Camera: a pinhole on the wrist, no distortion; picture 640 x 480 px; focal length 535.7 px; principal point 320.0 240.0 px. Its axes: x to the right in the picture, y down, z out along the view. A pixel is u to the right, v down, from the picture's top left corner.
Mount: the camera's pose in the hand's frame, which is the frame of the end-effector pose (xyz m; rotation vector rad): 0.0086 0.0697 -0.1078 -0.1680 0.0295 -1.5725
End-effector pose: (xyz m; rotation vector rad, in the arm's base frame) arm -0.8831 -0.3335 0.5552 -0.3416 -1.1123 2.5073
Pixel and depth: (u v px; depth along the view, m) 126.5 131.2 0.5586
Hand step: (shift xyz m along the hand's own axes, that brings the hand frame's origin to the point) -0.0340 0.3207 0.4406
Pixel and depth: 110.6 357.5 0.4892
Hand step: 0.1763 0.3018 0.3454
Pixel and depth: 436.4 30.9 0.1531
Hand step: -0.0315 0.0506 0.0539
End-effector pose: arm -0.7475 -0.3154 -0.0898 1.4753 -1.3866 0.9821
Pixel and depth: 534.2 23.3 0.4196
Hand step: -0.1071 -0.0589 0.3429
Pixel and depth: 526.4 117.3 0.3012
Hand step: -0.0220 -0.0188 0.2087
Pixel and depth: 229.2 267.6 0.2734
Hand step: 0.0568 0.1396 0.1565
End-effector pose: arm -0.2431 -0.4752 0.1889 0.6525 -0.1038 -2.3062
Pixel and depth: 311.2 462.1 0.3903
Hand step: 0.2181 0.1085 0.2571
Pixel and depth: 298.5 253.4 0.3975
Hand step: 0.0683 0.1203 0.2824
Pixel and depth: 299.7 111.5 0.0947
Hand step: -0.0021 0.0818 -0.0117
